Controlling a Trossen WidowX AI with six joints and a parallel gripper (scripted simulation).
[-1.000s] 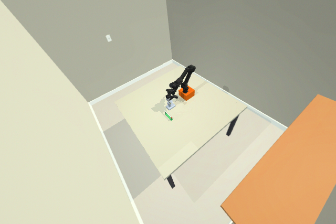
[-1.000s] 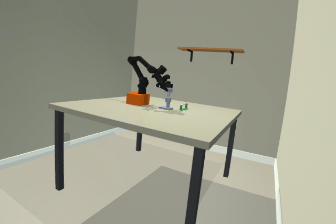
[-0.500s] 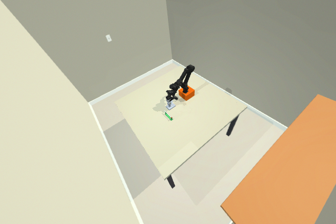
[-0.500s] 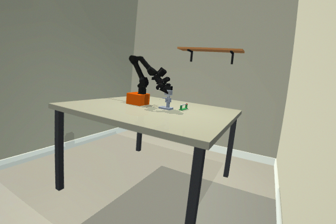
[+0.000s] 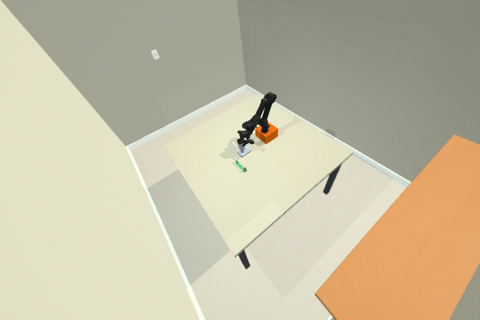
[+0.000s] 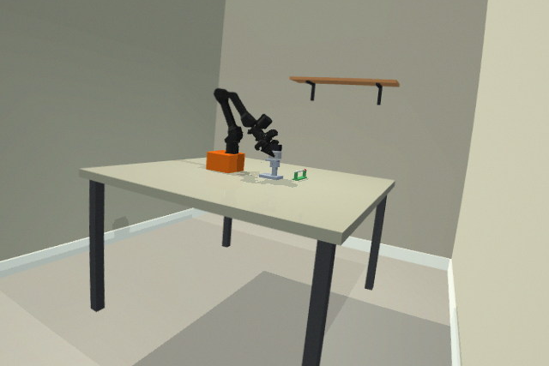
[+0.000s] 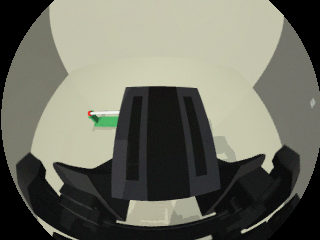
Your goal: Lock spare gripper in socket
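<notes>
Now: gripper tip 10 mm past the spare gripper and 10 mm below it. Round my gripper tip: grey mount 10 mm behind, 10 mm to the left, 70 mm below.
</notes>
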